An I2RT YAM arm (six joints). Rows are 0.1 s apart.
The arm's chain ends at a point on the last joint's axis. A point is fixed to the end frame.
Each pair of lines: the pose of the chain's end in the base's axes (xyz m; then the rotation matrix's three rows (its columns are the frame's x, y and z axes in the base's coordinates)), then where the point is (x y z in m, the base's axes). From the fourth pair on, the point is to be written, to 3 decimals.
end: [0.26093 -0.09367 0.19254], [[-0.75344 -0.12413 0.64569], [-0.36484 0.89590 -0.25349], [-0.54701 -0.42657 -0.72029]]
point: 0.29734 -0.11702 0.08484
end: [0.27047 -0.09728 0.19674], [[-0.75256 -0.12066 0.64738], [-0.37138 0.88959 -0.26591], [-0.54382 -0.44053 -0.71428]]
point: 0.30716 -0.12235 0.08953
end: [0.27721 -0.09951 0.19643], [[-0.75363 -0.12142 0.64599], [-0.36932 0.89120 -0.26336], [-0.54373 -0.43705 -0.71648]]
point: 0.31370 -0.12419 0.08906
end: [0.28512 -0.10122 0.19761], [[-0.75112 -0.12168 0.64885], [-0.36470 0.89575 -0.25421], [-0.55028 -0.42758 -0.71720]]
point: 0.322 -0.125 0.090
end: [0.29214 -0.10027 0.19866], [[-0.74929 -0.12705 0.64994], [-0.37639 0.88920 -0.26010], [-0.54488 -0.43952 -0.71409]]
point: 0.329 -0.125 0.091
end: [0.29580 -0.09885 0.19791], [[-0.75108 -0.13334 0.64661], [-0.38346 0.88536 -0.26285], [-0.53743 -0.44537 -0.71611]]
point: 0.332 -0.124 0.091
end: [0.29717 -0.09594 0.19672], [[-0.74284 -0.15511 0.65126], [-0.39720 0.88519 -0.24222], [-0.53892 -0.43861 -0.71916]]
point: 0.334 -0.120 0.089
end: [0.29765 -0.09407 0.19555], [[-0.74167 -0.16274 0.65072], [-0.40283 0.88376 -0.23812], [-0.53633 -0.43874 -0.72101]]
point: 0.334 -0.118 0.088
